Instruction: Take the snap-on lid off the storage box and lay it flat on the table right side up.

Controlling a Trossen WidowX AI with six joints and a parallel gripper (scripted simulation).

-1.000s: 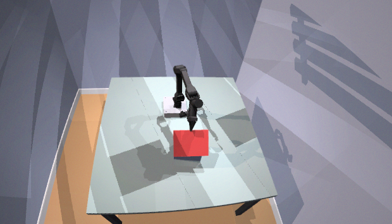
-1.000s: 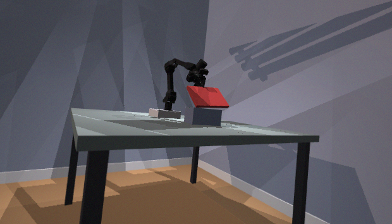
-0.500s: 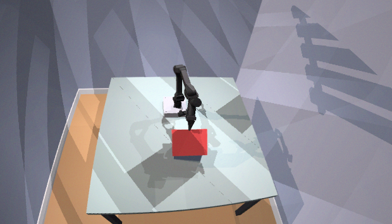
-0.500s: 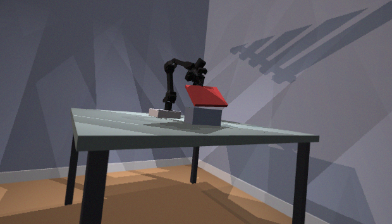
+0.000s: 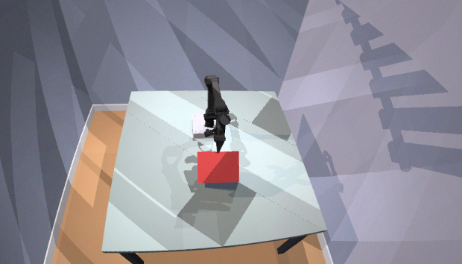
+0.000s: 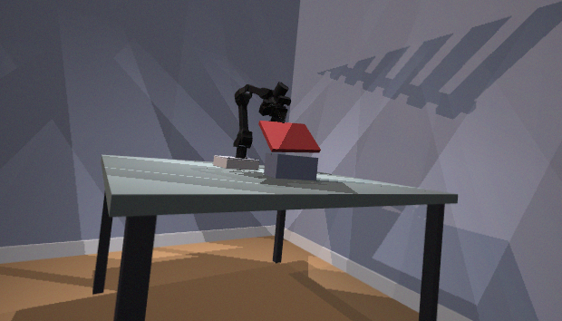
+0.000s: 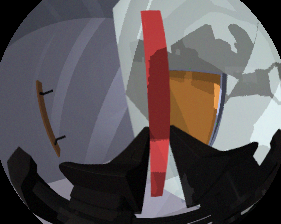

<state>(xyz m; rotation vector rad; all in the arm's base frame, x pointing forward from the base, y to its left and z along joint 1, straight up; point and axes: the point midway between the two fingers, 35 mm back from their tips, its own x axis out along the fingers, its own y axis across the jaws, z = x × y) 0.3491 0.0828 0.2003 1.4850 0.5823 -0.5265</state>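
Right now my gripper tip is 6 cm short of the red lid, 1 cm to the right of it and 5 cm above it. Round my gripper tip: grey storage box (3 cm ahead, 4 cm to the left, 18 cm below).
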